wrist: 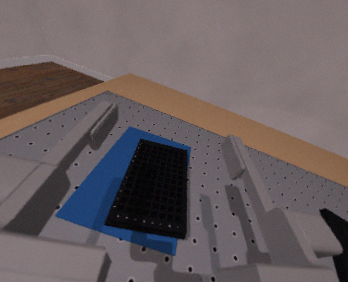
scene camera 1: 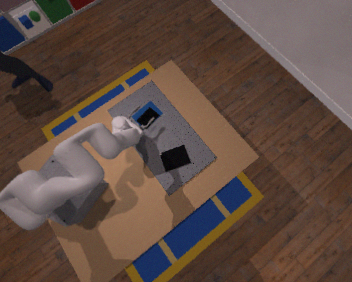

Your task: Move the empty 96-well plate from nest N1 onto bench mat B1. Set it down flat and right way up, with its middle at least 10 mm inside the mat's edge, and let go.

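Frame: origin at the arm's base, x right, y ahead, z up, level; centimetres.
Seen in the pictures: end effector, tool point: (wrist: 172, 141) (scene camera 1: 144, 114).
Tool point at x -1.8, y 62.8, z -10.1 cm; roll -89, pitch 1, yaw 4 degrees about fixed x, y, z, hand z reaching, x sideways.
Offsets run from my tool point to a thing's middle. Level surfaces: height alone.
The black 96-well plate @[dx -0.2, dy +1.5, dz -8.5 cm] (scene camera 1: 148, 117) (wrist: 152, 190) lies flat on the blue bench mat B1 @[dz -9.2 cm] (scene camera 1: 156, 107) (wrist: 90, 200), wells facing up. In the wrist view it sits toward the mat's right side, and its near right corner reaches the mat's right edge or slightly past it. More blue shows on its left. My gripper (scene camera 1: 142, 117) (wrist: 169, 142) is open and empty, above the plate, with one finger out to each side and a gap between each finger and the plate. A black block, apparently nest N1 @[dx +31.2, dy -6.1, dz -8.7 cm] (scene camera 1: 175, 158) (wrist: 336, 227), stands apart from the mat.
The mat and black block are on a grey perforated board @[dz -9.5 cm] (scene camera 1: 184, 131) (wrist: 210, 190) on a tan table @[dz -10.7 cm] (scene camera 1: 227, 145) (wrist: 150, 87). The arm's base (scene camera 1: 82, 202) is at the left. Part of a person (scene camera 1: 30, 75) shows at the upper left in the scene view.
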